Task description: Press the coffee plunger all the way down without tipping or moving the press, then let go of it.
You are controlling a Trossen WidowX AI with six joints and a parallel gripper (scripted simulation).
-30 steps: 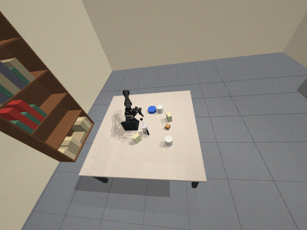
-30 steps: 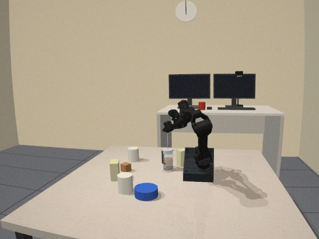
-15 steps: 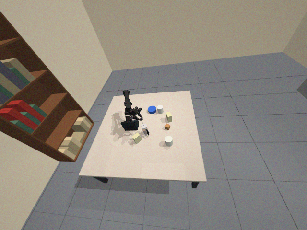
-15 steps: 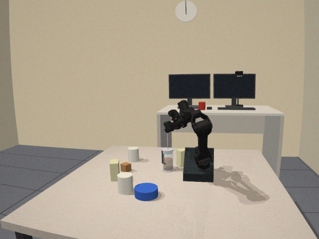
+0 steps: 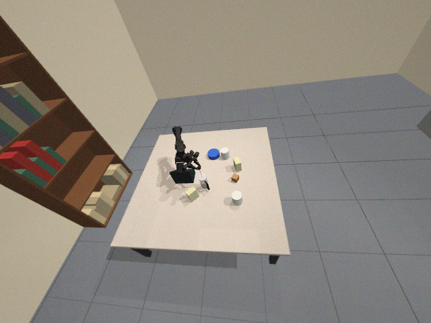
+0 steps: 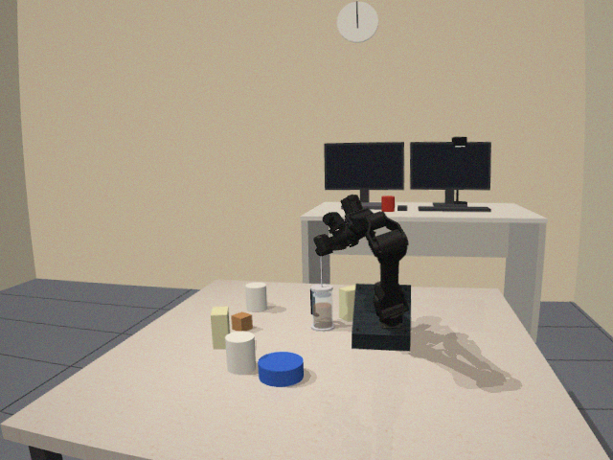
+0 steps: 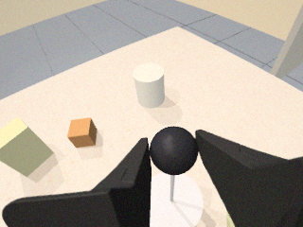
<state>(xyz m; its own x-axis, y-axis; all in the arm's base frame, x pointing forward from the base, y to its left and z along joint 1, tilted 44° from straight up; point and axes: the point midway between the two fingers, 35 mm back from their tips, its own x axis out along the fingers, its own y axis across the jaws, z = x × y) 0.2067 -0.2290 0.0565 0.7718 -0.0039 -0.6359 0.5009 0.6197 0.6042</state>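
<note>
My gripper tip is 140 mm above the coffee press and 10 mm to the left of it. Also, from my gripper tip: orange cube 260 mm ahead, 240 mm below, 60 mm to the left.
</note>
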